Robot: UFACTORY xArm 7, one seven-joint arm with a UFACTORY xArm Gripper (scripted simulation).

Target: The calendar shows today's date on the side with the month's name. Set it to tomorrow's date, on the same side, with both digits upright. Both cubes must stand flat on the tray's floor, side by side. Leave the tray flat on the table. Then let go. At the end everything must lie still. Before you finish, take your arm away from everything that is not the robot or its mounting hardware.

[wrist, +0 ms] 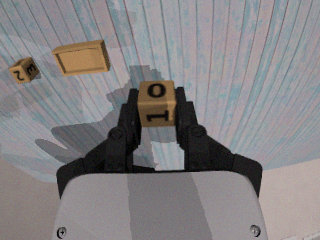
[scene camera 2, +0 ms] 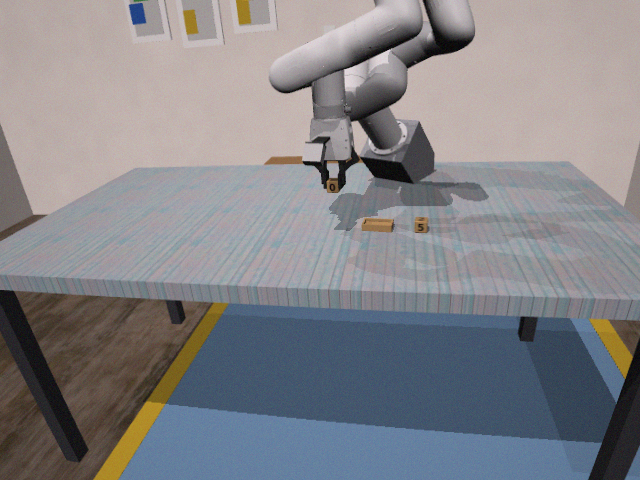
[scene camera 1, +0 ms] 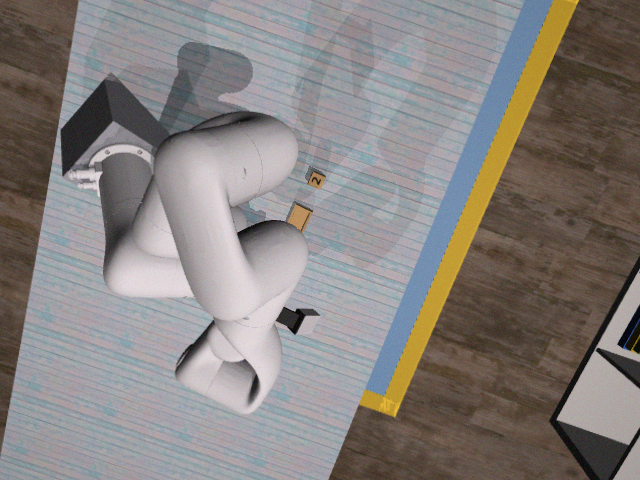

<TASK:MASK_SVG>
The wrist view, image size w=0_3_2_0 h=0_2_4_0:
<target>gripper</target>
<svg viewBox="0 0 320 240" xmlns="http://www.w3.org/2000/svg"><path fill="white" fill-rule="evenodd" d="M262 166L255 160L236 153L233 154L228 148L208 136L205 127L197 122L193 101L186 101L184 87L177 87L175 89L177 100L175 129L177 144L184 150L184 170L134 171L133 151L138 149L138 145L140 145L142 126L137 106L139 90L136 88L130 89L127 103L121 106L117 127L112 128L108 132L107 139L88 152L84 158L81 157L57 170L56 177L60 203L54 221L51 240L268 240L264 217L258 200L263 172Z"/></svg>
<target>wooden calendar tray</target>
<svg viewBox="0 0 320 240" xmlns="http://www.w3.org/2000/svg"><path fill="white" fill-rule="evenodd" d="M104 39L56 47L52 54L63 76L108 72L111 65Z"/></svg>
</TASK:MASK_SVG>
